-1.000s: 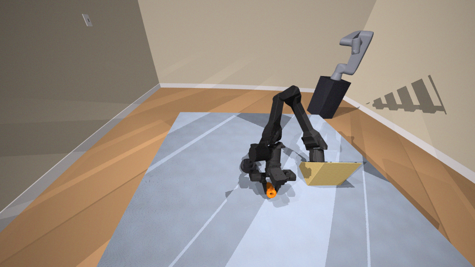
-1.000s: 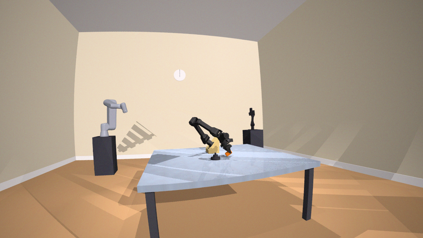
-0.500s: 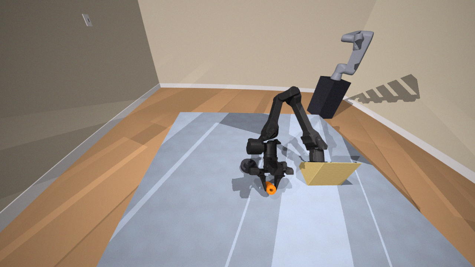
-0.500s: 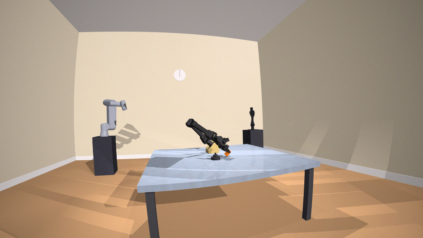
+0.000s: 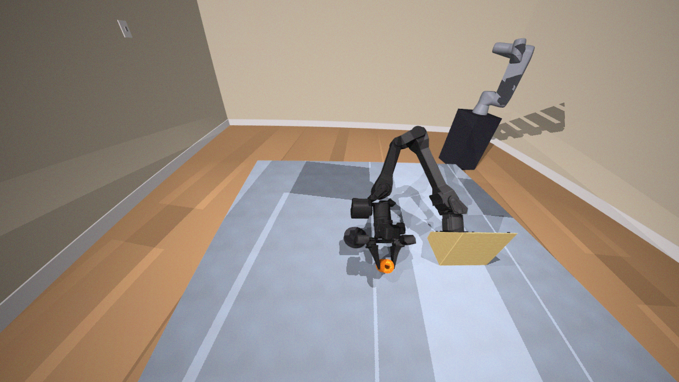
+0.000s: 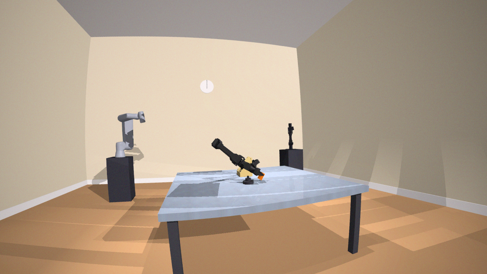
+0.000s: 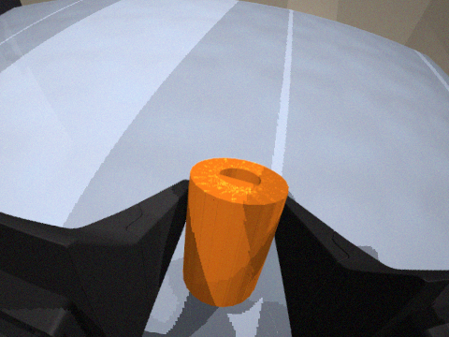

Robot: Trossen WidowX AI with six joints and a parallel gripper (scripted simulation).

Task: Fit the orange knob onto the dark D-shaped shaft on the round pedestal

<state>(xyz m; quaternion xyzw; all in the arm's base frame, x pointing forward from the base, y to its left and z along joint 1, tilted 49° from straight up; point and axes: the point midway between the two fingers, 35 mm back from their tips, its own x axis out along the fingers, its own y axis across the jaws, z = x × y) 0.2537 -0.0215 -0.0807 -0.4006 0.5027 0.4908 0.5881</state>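
Now: the orange knob 20 mm to the right of my gripper tip and 10 mm below it. Also, from my gripper tip: dark round pedestal (60 mm ahead, 150 mm to the right, 10 mm below).
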